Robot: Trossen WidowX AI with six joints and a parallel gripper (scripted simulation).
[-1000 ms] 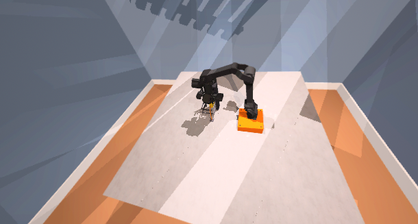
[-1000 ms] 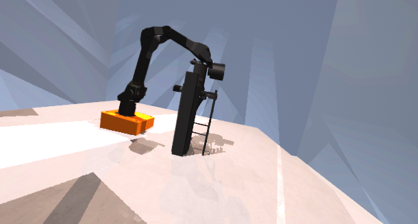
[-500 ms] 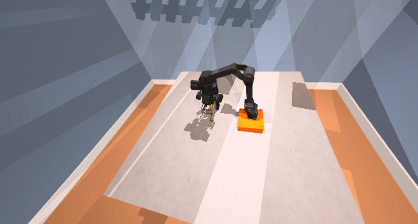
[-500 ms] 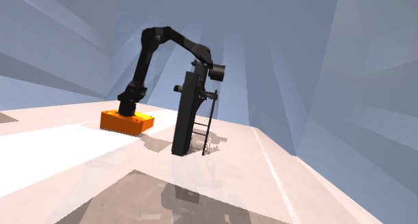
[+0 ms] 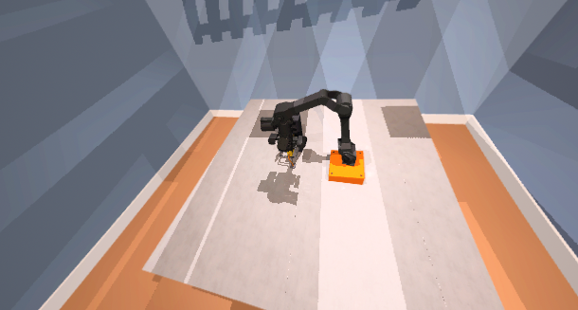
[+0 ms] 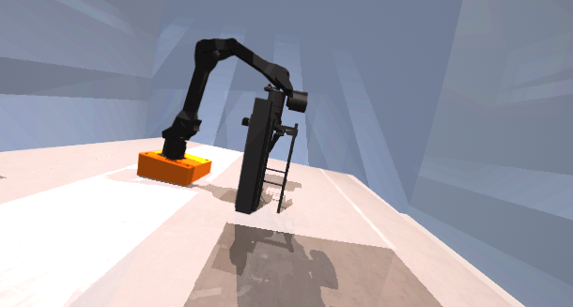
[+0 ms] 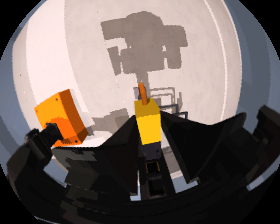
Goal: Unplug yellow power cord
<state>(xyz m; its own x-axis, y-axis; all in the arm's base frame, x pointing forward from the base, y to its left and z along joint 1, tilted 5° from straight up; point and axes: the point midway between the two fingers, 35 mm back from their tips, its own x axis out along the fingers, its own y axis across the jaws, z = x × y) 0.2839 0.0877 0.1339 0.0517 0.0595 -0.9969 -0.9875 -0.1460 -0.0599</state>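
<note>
Right now the yellow plug is 10 mm ahead of my gripper tip and 30 mm to the right of it. Also, from my gripper tip: black ladder-like rack: 110 mm ahead, 120 mm to the right, 10 mm below.
</note>
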